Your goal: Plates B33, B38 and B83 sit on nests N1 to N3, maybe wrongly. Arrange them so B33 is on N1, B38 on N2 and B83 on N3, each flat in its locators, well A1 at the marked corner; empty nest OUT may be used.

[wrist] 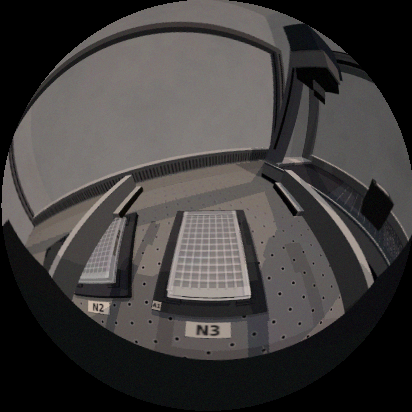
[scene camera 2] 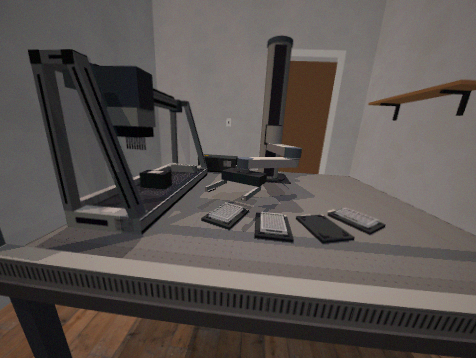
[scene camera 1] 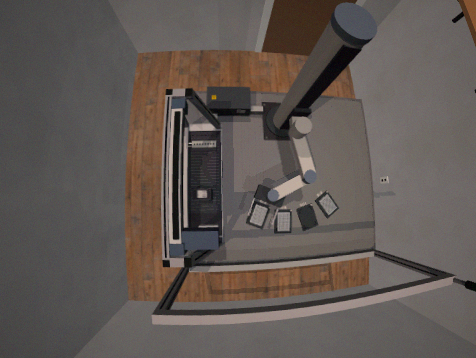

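Seen in the pictures: gripper, fingertip midpoint: [wrist: 204,177] [scene camera 2: 224,193] [scene camera 1: 259,219]; arm's base, link origin: [scene camera 2: 267,178] [scene camera 1: 282,121].
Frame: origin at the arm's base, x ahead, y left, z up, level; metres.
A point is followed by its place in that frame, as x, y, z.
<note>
A pale gridded plate [scene camera 1: 258,214] {0.674, -0.210, 0.029} [scene camera 2: 227,213] {0.706, -0.202, 0.039} [wrist: 207,252] {0.667, -0.203, 0.039} lies flat on nest N3 [wrist: 215,306] {0.610, -0.189, 0.025}, whose A1 tag is at its near left corner in the wrist view. My gripper [scene camera 1: 261,218] {0.700, -0.217, 0.115} [scene camera 2: 226,194] {0.700, -0.217, 0.115} [wrist: 204,177] {0.700, -0.217, 0.115} is open and empty above it, the fingers wide apart on either side. A second plate [scene camera 1: 283,221] {0.729, -0.036, 0.029} [scene camera 2: 274,223] {0.749, -0.032, 0.038} [wrist: 105,252] {0.708, -0.061, 0.038} lies on nest N2 [wrist: 107,290] {0.655, -0.061, 0.025}. Beside it is an empty black nest [scene camera 1: 307,217] {0.712, 0.144, 0.025} [scene camera 2: 325,228] {0.729, 0.150, 0.025}. A third plate [scene camera 1: 327,204] {0.627, 0.304, 0.030} [scene camera 2: 356,217] {0.647, 0.297, 0.038} sits on the far right nest. Plate codes and the two right nests' labels are unreadable.
A framed liquid handler [scene camera 1: 176,175] {0.461, -0.637, 0.521} [scene camera 2: 50,135] {0.851, -0.691, 0.303} stands at the left, with a small black block [scene camera 2: 156,178] {0.565, -0.554, 0.111} on its deck. A dark box [scene camera 1: 228,101] {-0.088, -0.402, 0.128} [scene camera 2: 221,162] {-0.035, -0.361, 0.094} stands at the back. The arm's column [scene camera 1: 320,65] {0.053, -0.052, 0.715} [scene camera 2: 278,85] {0.077, 0.007, 0.627} rises behind the nests.
</note>
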